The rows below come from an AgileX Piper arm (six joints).
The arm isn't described. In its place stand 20 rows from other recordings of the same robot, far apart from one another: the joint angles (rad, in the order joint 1, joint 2, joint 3, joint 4, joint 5, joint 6), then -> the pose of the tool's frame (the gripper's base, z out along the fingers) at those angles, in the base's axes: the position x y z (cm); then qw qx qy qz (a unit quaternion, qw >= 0).
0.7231, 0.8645, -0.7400, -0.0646, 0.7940, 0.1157 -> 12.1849 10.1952 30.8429 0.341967 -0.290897 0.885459 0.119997
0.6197, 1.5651, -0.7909, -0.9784, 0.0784, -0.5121 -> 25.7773 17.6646 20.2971 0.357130 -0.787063 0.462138 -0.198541
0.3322, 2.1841, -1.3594, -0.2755, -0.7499, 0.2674 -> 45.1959 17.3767 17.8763 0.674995 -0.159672 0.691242 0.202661
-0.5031, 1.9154, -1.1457, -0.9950, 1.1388, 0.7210 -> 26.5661 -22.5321 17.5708 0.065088 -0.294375 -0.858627 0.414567
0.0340, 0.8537, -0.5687, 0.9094, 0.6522, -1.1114 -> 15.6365 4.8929 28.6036 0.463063 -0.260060 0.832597 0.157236
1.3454, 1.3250, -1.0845, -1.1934, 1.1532, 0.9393 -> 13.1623 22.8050 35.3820 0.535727 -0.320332 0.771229 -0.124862
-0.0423, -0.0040, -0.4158, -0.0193, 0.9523, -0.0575 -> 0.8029 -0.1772 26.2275 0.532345 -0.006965 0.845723 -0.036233
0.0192, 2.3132, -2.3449, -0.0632, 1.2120, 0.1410 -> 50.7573 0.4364 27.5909 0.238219 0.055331 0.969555 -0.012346
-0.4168, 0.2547, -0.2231, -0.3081, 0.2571, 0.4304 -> 6.5443 -3.6648 25.0284 0.625742 0.232340 0.734921 -0.119819
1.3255, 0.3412, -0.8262, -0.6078, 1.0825, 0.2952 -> 4.8725 0.5653 37.5800 0.549231 -0.394616 0.722504 0.143568
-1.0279, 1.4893, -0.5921, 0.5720, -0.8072, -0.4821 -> 11.8183 -26.4746 23.3683 0.488872 0.454701 0.578175 -0.469005
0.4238, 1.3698, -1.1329, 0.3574, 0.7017, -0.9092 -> 25.8810 13.9304 32.6988 0.373531 -0.501328 0.777562 0.067390
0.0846, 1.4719, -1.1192, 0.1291, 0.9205, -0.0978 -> 29.0760 3.4015 27.9491 0.191195 -0.060810 0.978030 0.056600
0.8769, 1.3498, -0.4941, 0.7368, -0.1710, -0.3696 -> 16.3902 18.0750 19.4437 0.394276 -0.203331 0.869373 0.217699
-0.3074, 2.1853, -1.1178, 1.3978, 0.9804, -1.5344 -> 37.4846 -4.0870 8.6101 0.272477 -0.060450 0.875994 0.393366
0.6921, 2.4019, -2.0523, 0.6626, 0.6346, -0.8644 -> 39.6299 37.1588 18.0932 0.334538 -0.495879 0.764365 0.240696
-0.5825, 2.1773, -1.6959, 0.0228, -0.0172, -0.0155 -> 43.1947 -28.4586 22.3516 0.538947 0.240491 0.791347 -0.159591
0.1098, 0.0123, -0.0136, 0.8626, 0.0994, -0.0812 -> 5.5543 1.3024 21.1301 0.634173 0.203773 0.668318 0.331138
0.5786, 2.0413, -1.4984, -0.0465, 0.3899, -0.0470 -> 38.4042 24.8924 19.8531 0.346331 -0.303784 0.884146 0.077818
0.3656, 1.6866, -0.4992, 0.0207, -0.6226, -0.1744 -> 26.6636 10.0895 14.3691 0.517459 -0.217910 0.826055 0.048831
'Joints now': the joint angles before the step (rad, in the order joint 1, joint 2, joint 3, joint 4, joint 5, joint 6). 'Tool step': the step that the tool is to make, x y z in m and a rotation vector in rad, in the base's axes. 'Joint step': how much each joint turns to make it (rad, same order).
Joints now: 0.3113 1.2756 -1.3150 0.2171 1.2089 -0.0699
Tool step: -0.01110 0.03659 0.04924 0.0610 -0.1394 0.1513
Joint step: 0.1540 0.0268 -0.1963 0.0006 0.0165 0.0073
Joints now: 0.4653 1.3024 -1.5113 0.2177 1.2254 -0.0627
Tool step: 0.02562 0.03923 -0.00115 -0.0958 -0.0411 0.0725
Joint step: 0.1139 0.1516 -0.1451 -0.1148 0.0040 0.0111
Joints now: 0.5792 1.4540 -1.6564 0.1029 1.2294 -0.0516
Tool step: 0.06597 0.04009 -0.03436 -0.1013 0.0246 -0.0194
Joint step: 0.0118 0.2721 -0.1957 -0.0808 -0.0007 0.0133
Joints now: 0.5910 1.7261 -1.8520 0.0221 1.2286 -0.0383
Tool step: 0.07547 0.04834 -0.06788 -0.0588 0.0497 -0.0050
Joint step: 0.0000 0.3579 -0.2816 -0.0221 -0.0023 0.0013
